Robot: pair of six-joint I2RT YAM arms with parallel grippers.
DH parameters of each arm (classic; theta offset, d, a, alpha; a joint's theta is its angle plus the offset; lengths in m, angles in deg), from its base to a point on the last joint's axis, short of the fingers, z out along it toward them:
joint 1: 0 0.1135 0.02 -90
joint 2: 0 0 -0.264 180
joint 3: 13.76 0 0.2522 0
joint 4: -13.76 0 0.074 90
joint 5: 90 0 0 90
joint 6: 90 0.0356 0 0
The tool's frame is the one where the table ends.
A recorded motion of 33 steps. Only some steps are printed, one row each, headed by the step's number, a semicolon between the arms.
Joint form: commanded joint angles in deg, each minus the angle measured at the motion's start. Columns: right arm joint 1, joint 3, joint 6, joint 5, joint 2, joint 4; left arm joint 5, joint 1, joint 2, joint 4, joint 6, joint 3.
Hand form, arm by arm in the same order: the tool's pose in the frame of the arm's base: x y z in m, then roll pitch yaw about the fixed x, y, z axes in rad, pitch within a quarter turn. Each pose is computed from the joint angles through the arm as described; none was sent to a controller.
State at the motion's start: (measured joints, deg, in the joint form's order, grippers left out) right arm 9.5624 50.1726 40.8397 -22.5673 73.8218 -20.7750; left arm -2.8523 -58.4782 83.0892 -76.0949 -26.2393 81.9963
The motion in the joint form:
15: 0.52 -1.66 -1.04 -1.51 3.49 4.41; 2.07 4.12 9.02 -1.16 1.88 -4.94
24: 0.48 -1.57 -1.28 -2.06 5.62 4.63; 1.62 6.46 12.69 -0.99 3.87 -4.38
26: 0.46 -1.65 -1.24 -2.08 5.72 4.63; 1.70 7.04 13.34 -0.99 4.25 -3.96
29: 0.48 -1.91 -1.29 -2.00 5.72 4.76; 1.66 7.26 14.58 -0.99 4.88 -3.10
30: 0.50 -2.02 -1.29 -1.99 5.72 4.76; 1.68 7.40 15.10 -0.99 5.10 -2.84
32: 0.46 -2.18 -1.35 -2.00 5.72 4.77; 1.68 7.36 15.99 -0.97 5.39 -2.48
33: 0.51 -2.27 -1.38 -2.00 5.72 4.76; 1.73 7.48 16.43 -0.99 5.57 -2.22
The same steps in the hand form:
15: 0.2738 0.0634 0.2301 2.3364 0.3645 2.6418; 0.1621 -0.2252 0.2621 3.1125 -0.0311 2.6182
24: 0.2783 0.0644 0.2212 2.3527 0.3383 2.6561; 0.1779 -0.2265 0.2477 3.0868 -0.0765 2.6252
26: 0.2783 0.0643 0.2203 2.3543 0.3352 2.6560; 0.1816 -0.2267 0.2464 3.0871 -0.0811 2.6289
29: 0.2778 0.0642 0.2190 2.3569 0.3346 2.6569; 0.1855 -0.2297 0.2441 3.0849 -0.0876 2.6219
30: 0.2775 0.0643 0.2184 2.3582 0.3332 2.6575; 0.1872 -0.2307 0.2427 3.0839 -0.0922 2.6206
32: 0.2771 0.0640 0.2176 2.3601 0.3318 2.6583; 0.1888 -0.2330 0.2398 3.0812 -0.1008 2.6152
33: 0.2768 0.0642 0.2171 2.3613 0.3308 2.6599; 0.1903 -0.2338 0.2388 3.0811 -0.1046 2.6143

